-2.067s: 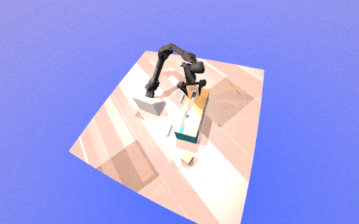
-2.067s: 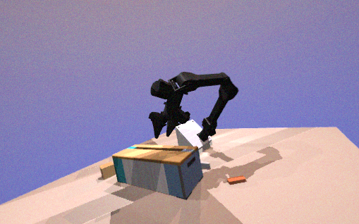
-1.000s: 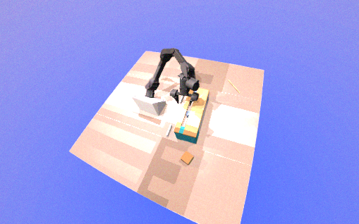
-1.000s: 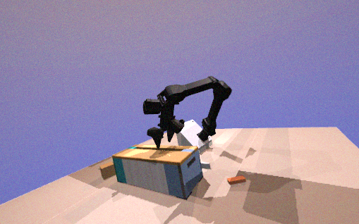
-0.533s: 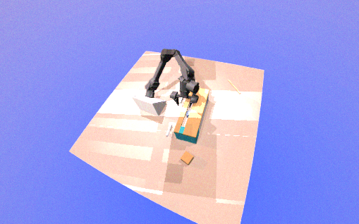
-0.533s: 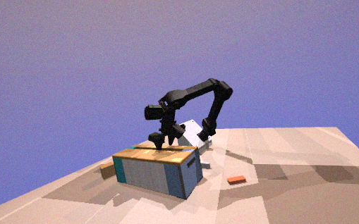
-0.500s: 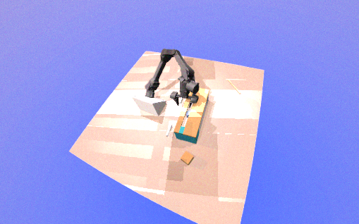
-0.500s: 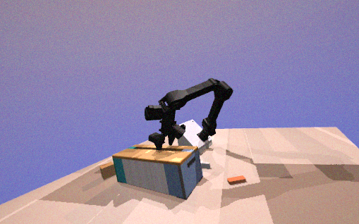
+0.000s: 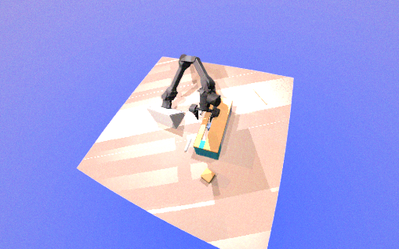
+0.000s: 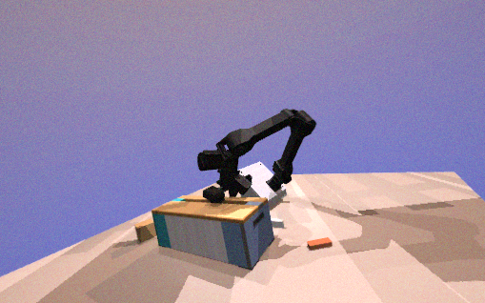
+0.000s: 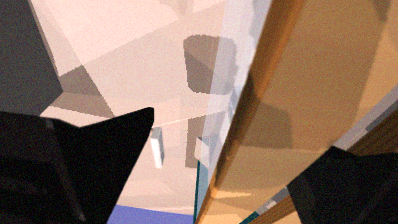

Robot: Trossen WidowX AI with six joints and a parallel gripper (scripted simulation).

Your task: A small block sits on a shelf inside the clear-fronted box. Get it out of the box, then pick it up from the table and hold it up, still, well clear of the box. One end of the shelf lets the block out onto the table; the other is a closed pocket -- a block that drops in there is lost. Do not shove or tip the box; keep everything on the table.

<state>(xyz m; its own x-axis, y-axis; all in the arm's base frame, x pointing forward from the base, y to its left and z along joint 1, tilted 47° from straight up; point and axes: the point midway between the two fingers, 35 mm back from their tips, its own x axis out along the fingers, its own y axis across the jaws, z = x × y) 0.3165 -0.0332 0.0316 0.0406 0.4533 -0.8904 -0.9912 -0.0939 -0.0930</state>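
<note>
Now: gripper tip 4 cm short of the box and 2 cm above it. Also, from my gripper tip: flat orange-red piece: 4 cm behind, 31 cm to the left, 8 cm below; then tan block: 16 cm ahead, 30 cm to the right, 6 cm below.
</note>
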